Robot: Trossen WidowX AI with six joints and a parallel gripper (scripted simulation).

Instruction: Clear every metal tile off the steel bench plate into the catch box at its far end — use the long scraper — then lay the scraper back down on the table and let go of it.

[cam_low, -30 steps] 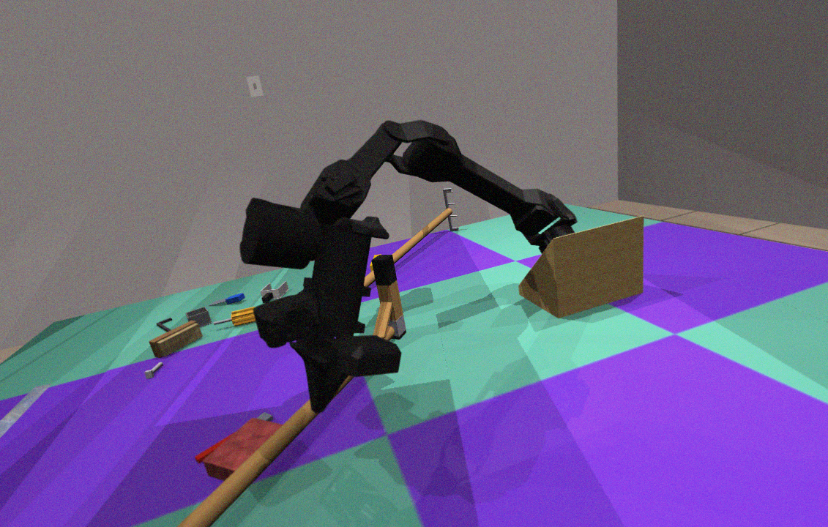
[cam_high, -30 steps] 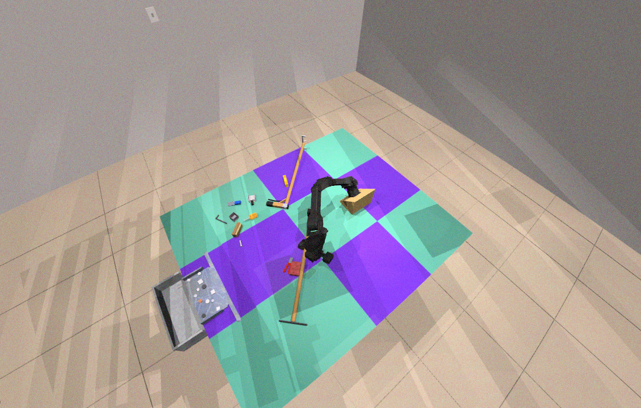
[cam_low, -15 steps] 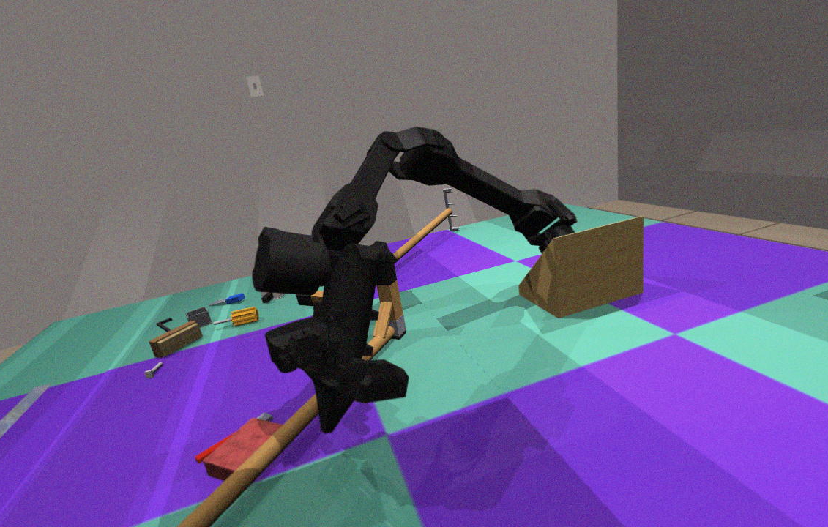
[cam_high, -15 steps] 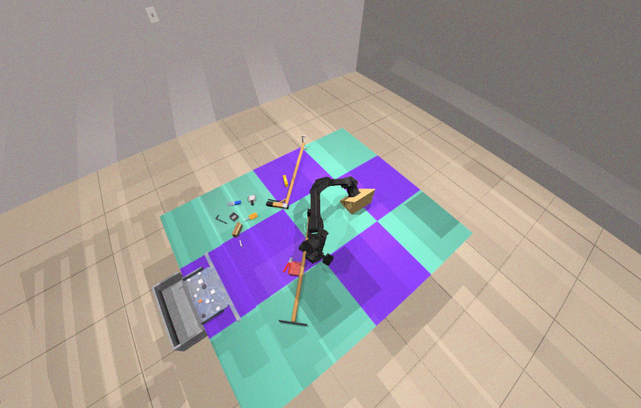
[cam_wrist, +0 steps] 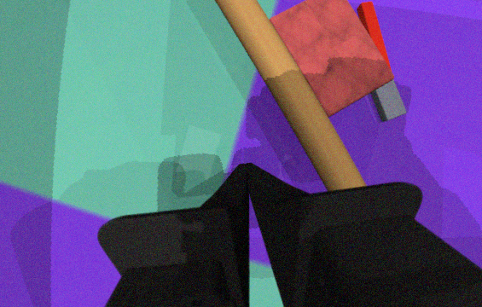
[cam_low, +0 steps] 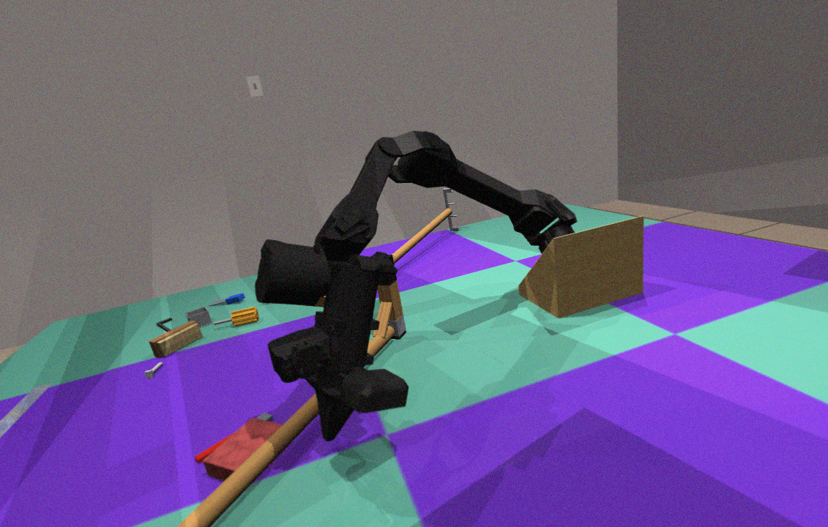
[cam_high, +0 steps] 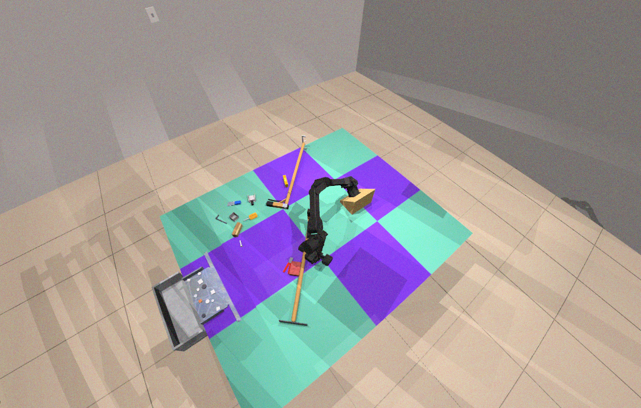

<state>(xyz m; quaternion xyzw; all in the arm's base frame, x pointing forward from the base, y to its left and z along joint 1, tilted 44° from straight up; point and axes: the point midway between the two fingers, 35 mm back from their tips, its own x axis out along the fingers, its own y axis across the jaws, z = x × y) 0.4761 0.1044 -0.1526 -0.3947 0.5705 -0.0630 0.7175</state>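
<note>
My gripper tip is now 5 cm below the long scraper, 5 cm short of it and 2 cm to the left of it. Round my gripper tip: red block (9 cm ahead, 4 cm to the right); then wooden block (45 cm to the right, 23 cm ahead, 1 cm above); then orange screwdriver (48 cm to the right, 11 cm ahead).
</note>
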